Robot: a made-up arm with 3 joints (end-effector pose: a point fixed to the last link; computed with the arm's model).
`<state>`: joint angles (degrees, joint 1 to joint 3).
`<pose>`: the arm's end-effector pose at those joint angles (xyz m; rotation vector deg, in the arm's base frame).
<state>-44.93 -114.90 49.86</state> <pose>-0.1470 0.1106 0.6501 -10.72 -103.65 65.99</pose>
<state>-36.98 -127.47 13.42</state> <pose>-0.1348 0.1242 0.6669 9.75 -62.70 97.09</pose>
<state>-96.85 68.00 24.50</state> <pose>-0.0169 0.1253 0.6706 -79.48 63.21 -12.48</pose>
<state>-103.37 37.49 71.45</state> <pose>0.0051 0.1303 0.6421 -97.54 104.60 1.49</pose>
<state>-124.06 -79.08 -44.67</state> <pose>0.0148 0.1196 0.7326 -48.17 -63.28 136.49</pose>
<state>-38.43 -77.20 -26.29</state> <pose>-0.1184 0.1529 0.6701 65.05 -75.46 122.93</pose>
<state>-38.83 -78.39 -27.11</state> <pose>-0.1174 0.1537 0.6696 64.09 -73.64 123.84</pose>
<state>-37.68 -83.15 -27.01</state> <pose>-0.1188 0.1538 0.6684 62.44 -68.49 123.21</pose>
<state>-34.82 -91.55 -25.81</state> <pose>-0.1229 0.1527 0.6668 60.00 -60.07 121.00</pose>
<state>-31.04 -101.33 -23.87</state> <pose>-0.1290 0.1504 0.6659 57.09 -50.59 118.24</pose>
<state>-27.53 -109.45 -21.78</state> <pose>-0.1351 0.1475 0.6662 54.53 -43.00 115.97</pose>
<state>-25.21 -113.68 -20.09</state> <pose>-0.1393 0.1454 0.6672 53.26 -39.36 114.59</pose>
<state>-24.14 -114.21 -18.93</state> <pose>-0.1414 0.1442 0.6683 53.41 -39.38 113.84</pose>
